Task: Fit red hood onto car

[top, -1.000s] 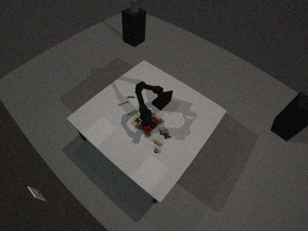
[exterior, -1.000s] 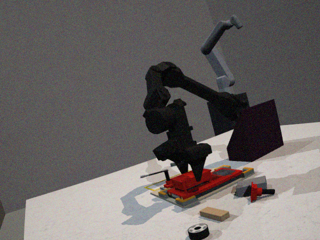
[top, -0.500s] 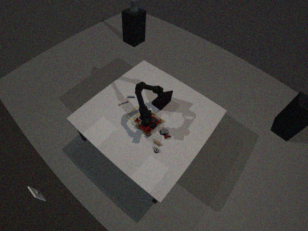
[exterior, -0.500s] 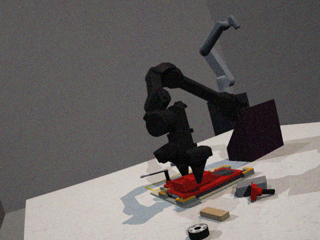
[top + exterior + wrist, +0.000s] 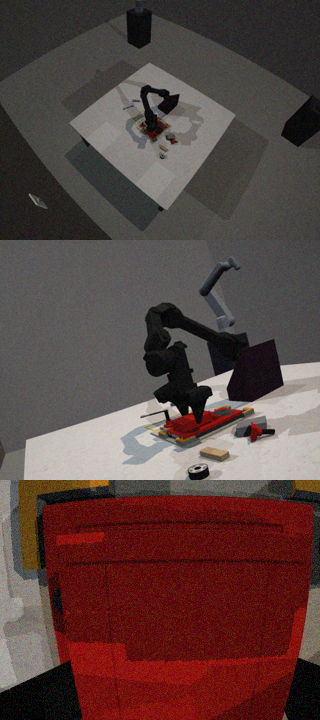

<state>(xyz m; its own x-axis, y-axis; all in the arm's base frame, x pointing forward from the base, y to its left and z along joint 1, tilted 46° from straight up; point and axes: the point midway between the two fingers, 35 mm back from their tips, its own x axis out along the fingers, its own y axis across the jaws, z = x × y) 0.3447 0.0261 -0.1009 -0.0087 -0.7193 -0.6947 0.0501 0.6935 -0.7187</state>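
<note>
My gripper tip is now 10 mm below the red hood. Round my gripper tip: grey engine block 10 mm below; tan block 70 mm ahead, 190 mm to the left, 30 mm below; black wheel 140 mm ahead, 230 mm to the left, 30 mm below.
</note>
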